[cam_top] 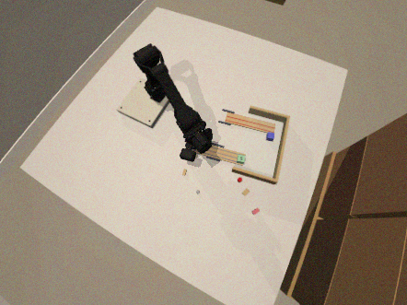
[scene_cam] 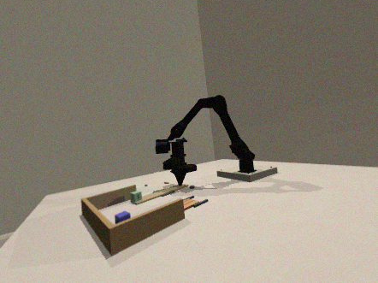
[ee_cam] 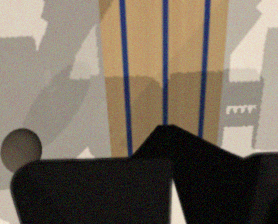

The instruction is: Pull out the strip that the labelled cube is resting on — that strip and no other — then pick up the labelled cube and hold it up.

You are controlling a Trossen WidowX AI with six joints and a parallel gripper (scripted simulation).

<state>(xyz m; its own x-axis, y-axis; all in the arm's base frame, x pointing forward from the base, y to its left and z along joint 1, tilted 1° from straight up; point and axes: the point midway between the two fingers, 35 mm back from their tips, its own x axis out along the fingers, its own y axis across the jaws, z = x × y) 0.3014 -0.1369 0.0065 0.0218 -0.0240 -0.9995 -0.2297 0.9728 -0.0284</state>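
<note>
Now: gripper tip 250 mm short of the red ball, 40 mm to the left of it and 10 mm below it. From my gripper tip the other things lie so: grey ball (120 mm ahead, 170 mm to the right); pink block (360 mm ahead, 120 mm to the right).
</note>
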